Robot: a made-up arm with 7 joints.
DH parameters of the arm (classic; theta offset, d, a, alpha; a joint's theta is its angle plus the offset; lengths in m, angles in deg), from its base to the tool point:
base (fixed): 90 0.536 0.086 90
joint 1: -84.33 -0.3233 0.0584 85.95
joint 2: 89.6 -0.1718 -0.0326 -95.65
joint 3: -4.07 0.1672 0.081 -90
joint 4: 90 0.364 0.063 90
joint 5: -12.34 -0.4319 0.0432 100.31
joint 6: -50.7 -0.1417 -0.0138 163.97
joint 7: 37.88 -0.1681 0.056 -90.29
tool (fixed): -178.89 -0.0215 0 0
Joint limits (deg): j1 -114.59..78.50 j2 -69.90..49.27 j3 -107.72..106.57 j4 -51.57..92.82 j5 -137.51..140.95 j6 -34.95..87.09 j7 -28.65..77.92
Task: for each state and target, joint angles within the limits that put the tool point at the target. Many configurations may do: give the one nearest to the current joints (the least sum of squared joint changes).
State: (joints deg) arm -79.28 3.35 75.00 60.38 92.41 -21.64 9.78
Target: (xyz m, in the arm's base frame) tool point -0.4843 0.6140 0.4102
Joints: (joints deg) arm -114.59 -39.09 79.30 34.17 78.50 -26.34 36.75
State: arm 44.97 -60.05 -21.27 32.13 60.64 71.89 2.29
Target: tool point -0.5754 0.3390 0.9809
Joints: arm 25.11 -59.96 15.78 -6.89 33.71 83.30 -9.18
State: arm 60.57 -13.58 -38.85 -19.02 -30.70 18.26 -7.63
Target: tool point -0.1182 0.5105 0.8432
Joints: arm 53.59 3.63 -77.93 -22.41 -11.79 12.07 -4.22
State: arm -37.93 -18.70 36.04 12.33 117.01 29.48 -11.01
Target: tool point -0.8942 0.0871 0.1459
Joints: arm -62.11 18.23 39.75 -8.11 111.53 27.02 -9.20
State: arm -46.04 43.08 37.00 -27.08 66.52 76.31 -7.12
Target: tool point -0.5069 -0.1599 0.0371
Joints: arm -59.50 49.27 55.18 -33.48 56.80 81.73 -8.63
